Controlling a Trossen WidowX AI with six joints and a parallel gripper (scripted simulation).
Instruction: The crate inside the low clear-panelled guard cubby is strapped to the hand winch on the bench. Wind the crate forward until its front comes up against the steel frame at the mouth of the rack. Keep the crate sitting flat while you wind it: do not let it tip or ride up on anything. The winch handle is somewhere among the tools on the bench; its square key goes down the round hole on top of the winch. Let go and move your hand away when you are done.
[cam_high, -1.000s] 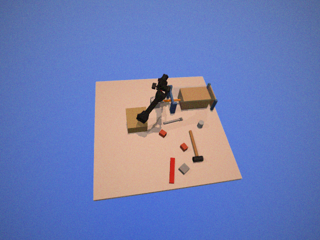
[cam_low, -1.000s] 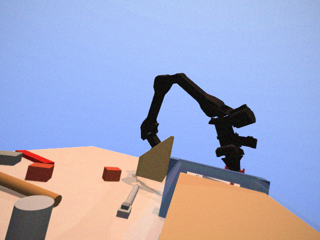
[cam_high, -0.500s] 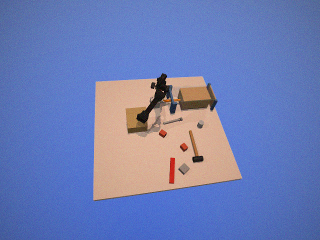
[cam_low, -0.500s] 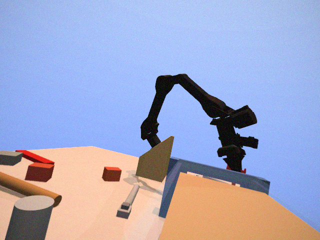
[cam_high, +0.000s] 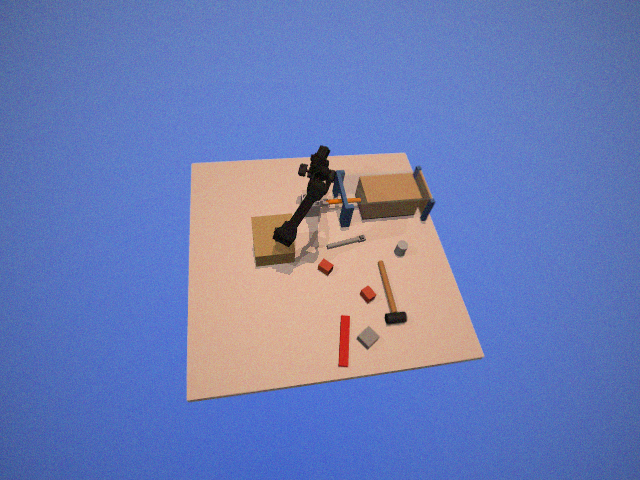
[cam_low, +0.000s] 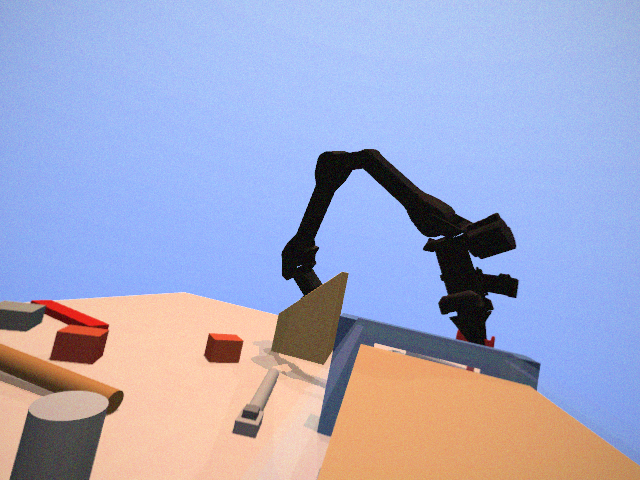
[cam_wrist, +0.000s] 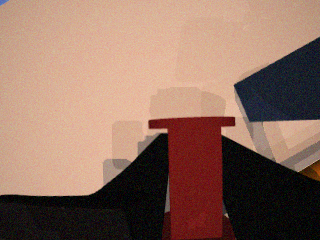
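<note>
The winch handle is 2 cm behind my gripper tip, 5 cm to the right of it and 3 cm below it. Round my gripper tip: grey winch 6 cm behind, 12 cm to the right, 10 cm below; then blue steel frame 11 cm ahead, 10 cm to the right, 3 cm below; then red knob 1 cm behind, 2 cm to the right.
</note>
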